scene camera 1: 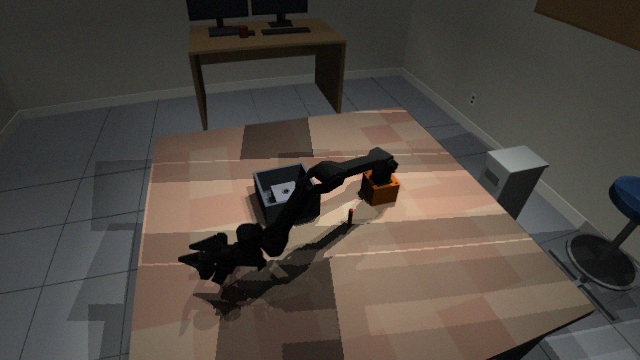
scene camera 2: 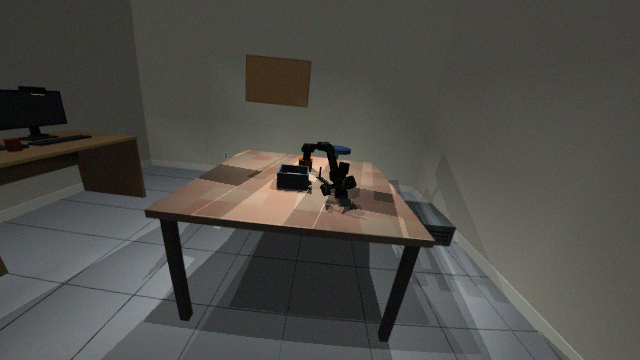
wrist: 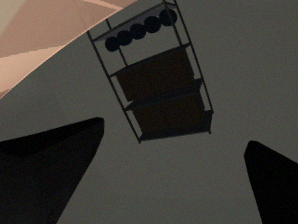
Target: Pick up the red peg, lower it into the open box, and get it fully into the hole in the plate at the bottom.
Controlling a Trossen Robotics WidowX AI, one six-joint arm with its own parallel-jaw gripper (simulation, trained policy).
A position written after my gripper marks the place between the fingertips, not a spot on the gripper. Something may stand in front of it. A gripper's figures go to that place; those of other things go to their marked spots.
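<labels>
My gripper (scene camera 1: 183, 252) is here, and it is 0.97 m from the lens. There is also a box (scene camera 1: 263, 179), and the box is 1.23 m from the lens.
</labels>
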